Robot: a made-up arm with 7 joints.
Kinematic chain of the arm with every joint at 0, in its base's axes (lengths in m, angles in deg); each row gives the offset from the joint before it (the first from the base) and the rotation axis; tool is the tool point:
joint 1: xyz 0 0.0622 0 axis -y
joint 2: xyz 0 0.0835 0 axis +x
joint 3: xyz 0 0 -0.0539 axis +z
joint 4: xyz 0 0 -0.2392 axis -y
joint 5: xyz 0 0 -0.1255 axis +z
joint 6: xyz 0 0 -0.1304 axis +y
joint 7: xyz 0 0 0 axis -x
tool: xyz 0 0 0
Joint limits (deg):
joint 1: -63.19..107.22
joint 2: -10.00..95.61
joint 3: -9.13..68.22
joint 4: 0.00..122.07
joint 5: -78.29..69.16
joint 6: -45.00..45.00
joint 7: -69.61..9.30
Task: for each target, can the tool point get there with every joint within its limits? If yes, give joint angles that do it. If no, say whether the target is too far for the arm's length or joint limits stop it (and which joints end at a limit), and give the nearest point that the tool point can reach.
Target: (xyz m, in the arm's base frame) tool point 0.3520 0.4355 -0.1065
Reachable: yes | joints 34.82 44.07 1.91 63.12 -47.45 30.87 -5.05
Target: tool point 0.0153 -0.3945 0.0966
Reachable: no: joint limits stop it (at a limit: joint 1, joint 2, joint 3, joint 4) | nearest point 0.0788 0.0845 0.2486 | short by 0.507 m
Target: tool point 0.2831 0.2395 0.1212
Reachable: yes | joints 65.83 1.86 21.01 108.58 30.19 22.41 -11.80
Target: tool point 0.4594 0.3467 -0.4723
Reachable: no: too far | nearest point 0.3661 0.3059 -0.3764 | short by 0.140 m
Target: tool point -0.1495 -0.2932 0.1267
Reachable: no: joint limits stop it (at a limit: joint 1, joint 2, joint 3, joint 4) | nearest point 0.0788 0.0845 0.2486 | short by 0.458 m
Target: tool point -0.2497 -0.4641 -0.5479
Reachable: no: too far | nearest point -0.2152 0.0363 -0.4723 | short by 0.507 m
